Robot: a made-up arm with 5 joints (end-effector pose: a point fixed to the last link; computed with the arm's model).
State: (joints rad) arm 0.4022 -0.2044 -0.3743 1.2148 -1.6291
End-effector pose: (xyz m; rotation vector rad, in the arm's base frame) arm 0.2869 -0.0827 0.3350 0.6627 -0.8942 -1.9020
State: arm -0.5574 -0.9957 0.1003 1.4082 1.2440
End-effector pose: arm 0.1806 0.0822 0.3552 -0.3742 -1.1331 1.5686
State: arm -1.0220 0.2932 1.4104 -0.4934 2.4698
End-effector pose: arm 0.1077 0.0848 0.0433 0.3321 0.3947 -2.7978
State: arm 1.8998 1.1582 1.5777 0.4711 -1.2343
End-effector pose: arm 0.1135 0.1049 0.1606 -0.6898 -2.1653 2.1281
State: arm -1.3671 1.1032 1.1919 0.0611 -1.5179
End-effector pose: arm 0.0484 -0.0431 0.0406 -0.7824 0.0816 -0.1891
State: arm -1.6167 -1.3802 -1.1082 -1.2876 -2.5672
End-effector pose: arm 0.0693 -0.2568 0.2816 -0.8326 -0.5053 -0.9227
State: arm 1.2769 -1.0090 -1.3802 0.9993 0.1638
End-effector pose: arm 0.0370 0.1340 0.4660 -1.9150 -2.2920 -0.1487
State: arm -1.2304 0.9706 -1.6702 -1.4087 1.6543
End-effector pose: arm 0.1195 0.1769 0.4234 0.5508 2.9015 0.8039
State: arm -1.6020 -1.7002 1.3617 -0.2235 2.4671
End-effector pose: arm 0.0525 0.1612 0.3240 0.9686 2.2394 -1.2189
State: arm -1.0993 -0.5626 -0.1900 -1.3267 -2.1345
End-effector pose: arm 0.0885 0.0632 0.4858 -2.6766 -0.1889 -0.3597
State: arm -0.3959 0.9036 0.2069 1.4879 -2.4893
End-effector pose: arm 0.1643 0.0512 0.0591 -1.2268 0.1279 -1.9182
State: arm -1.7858 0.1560 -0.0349 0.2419 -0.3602
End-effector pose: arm -0.0078 0.2978 0.2458 1.1548 -0.5916 1.1949
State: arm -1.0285 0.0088 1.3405 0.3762 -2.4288
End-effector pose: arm 0.0992 0.0720 0.0531 -0.1663 -0.0306 -1.4459
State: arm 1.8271 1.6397 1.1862 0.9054 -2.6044
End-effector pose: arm 0.1040 0.1015 0.1750 0.9434 -2.1529 0.9845
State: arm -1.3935 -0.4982 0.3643 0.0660 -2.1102
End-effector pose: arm 0.1021 0.2499 0.3288 1.6360 0.3408 -0.5830
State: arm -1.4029 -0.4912 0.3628 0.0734 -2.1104
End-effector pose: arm 0.0999 0.2511 0.3269 1.6209 0.3458 -0.5790
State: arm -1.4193 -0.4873 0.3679 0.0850 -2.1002
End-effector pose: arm 0.0959 0.2522 0.3237 1.5973 0.3460 -0.5633
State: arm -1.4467 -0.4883 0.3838 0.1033 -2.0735
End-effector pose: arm 0.0890 0.2532 0.3183 1.5604 0.3385 -0.5284
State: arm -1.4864 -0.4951 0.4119 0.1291 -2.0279
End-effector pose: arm 0.0789 0.2536 0.3105 1.5093 0.3228 -0.4700
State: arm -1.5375 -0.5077 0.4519 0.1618 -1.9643
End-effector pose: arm 0.0659 0.2528 0.3005 1.4458 0.2998 -0.3867
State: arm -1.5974 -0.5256 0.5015 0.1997 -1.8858
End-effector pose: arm 0.0508 0.2502 0.2887 1.3743 0.2716 -0.2804
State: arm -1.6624 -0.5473 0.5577 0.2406 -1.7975
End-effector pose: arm 0.0349 0.2455 0.2760 1.2992 0.2411 -0.1563
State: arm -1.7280 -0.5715 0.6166 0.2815 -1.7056
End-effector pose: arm 0.0195 0.2389 0.2632 1.2262 0.2109 -0.0228
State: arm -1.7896 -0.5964 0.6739 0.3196 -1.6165
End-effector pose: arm 0.0059 0.2310 0.2513 1.1600 0.1831 0.1098
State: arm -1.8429 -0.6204 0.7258 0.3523 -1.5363
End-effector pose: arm -0.0051 0.2230 0.2411 1.1045 0.1592 0.2307
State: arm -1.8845 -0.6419 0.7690 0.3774 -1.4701
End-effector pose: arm -0.0131 0.2159 0.2331 1.0626 0.1398 0.3302
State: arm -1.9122 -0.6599 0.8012 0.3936 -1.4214
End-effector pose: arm -0.0180 0.2107 0.2278 1.0362 0.1253 0.4016
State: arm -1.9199 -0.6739 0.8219 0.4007 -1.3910
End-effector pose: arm -0.0189 0.2082 0.2252 1.0251 0.1122 0.4374
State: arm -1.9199 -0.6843 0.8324 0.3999 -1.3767
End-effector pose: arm -0.0186 0.2074 0.2248 1.0272 0.1050 0.4503
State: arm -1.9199 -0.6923 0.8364 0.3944 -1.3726
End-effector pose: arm -0.0186 0.2073 0.2259 1.0371 0.1038 0.4532
